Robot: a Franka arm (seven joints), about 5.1 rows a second.
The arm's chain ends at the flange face. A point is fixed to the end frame.
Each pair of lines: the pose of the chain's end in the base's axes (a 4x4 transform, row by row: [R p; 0 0 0 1], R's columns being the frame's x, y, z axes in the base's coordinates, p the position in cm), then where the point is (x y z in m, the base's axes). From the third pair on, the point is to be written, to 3 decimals.
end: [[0.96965, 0.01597, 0.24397, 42.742], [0.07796, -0.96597, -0.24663, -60.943], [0.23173, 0.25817, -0.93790, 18.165], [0, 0, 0, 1]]
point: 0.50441 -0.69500 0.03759
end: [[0.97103, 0.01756, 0.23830, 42.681], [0.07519, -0.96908, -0.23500, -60.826], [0.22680, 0.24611, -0.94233, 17.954], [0, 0, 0, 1]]
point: 0.50293 -0.69204 0.03397
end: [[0.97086, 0.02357, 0.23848, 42.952], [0.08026, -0.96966, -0.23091, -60.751], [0.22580, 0.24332, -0.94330, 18.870], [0, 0, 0, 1]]
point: 0.506 -0.690 0.043
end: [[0.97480, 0.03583, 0.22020, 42.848], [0.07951, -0.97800, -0.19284, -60.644], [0.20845, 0.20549, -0.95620, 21.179], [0, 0, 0, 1]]
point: 0.502 -0.683 0.061
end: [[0.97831, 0.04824, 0.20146, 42.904], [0.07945, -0.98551, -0.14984, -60.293], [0.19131, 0.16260, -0.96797, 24.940], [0, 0, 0, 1]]
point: 0.500 -0.672 0.094
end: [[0.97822, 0.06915, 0.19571, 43.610], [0.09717, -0.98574, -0.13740, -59.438], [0.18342, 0.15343, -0.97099, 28.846], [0, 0, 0, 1]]
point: 0.507 -0.661 0.132
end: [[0.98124, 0.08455, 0.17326, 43.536], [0.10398, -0.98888, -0.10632, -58.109], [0.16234, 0.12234, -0.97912, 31.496], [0, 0, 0, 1]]
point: 0.504 -0.642 0.155
